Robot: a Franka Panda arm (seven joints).
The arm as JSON. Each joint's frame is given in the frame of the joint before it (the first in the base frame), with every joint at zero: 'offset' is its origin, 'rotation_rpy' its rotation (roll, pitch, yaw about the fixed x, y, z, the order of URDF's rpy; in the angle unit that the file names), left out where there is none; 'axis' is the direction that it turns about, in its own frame. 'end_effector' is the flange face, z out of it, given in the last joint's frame.
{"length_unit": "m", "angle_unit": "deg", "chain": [
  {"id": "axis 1", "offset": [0.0, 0.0, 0.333], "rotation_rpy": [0.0, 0.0, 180.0], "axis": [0.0, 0.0, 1.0]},
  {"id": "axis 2", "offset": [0.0, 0.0, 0.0], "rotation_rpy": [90.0, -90.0, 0.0], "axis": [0.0, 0.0, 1.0]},
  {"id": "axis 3", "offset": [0.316, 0.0, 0.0], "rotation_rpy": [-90.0, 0.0, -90.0], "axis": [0.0, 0.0, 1.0]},
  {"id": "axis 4", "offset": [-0.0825, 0.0, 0.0], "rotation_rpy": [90.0, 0.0, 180.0], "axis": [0.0, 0.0, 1.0]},
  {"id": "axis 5", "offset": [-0.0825, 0.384, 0.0], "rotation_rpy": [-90.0, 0.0, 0.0], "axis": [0.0, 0.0, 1.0]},
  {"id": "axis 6", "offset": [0.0, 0.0, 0.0], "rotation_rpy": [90.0, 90.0, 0.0], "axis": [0.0, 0.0, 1.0]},
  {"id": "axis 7", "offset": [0.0, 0.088, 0.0], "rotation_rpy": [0.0, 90.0, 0.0], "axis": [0.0, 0.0, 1.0]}
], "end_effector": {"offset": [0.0, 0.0, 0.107], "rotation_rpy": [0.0, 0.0, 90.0]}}
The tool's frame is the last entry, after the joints.
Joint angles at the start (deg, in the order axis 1, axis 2, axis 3, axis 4, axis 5, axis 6, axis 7):
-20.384 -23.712 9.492 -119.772 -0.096 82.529 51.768
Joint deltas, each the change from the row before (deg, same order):
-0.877 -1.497 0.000 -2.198 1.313 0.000 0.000
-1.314 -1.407 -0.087 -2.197 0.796 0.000 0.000
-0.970 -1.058 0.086 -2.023 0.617 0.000 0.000
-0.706 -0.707 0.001 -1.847 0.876 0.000 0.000
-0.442 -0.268 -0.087 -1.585 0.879 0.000 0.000
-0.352 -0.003 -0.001 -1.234 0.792 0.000 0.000
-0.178 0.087 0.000 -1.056 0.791 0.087 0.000
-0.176 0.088 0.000 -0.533 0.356 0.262 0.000
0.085 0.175 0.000 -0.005 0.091 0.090 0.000
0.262 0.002 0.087 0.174 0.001 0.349 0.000
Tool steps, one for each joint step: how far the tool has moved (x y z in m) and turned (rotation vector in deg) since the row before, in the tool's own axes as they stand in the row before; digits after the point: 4 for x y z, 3 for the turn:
-0.0020 0.0075 0.0094 0.213 -1.517 0.838
0.0022 0.0099 0.0102 -0.050 -1.327 1.404
0.0009 0.0065 0.0108 -0.364 -1.172 0.946
0.0008 0.0041 0.0112 -0.295 -1.502 0.704
0.0014 0.0019 0.0112 -0.382 -1.641 0.488
0.0014 0.0004 0.0098 -0.396 -1.478 0.332
0.0009 -0.0007 0.0086 -0.284 -1.332 0.164
0.0014 -0.0004 0.0042 -0.007 -0.558 0.174
0.0001 -0.0012 0.0007 -0.022 -0.120 -0.092
-0.0016 -0.0018 -0.0017 0.296 0.439 -0.320

